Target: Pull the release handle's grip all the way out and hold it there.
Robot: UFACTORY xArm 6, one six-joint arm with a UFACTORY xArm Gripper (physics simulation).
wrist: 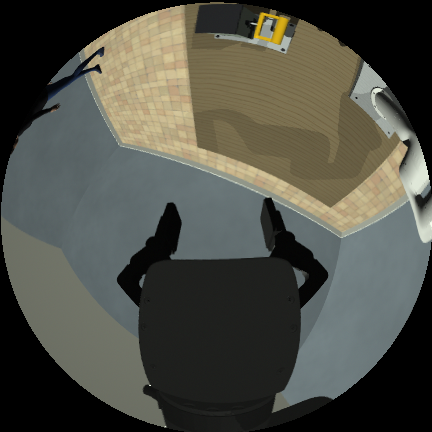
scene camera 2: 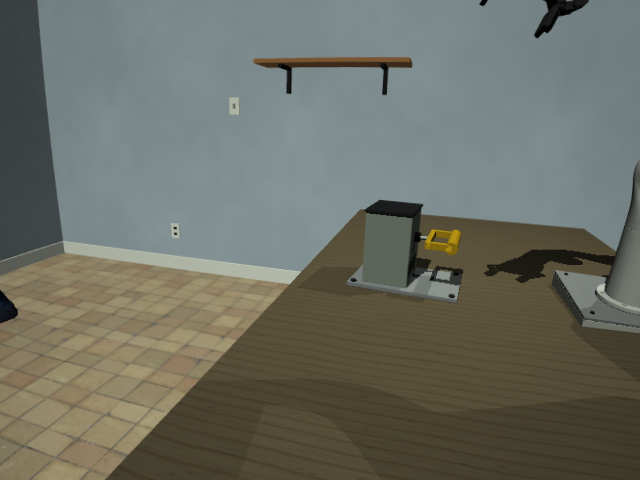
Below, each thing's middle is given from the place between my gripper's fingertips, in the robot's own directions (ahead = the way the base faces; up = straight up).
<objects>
I see the grey base plate [scene camera 2: 426,283] 50 cm below my hand, 25 cm to the right of it and 13 cm ahead of it.
</objects>
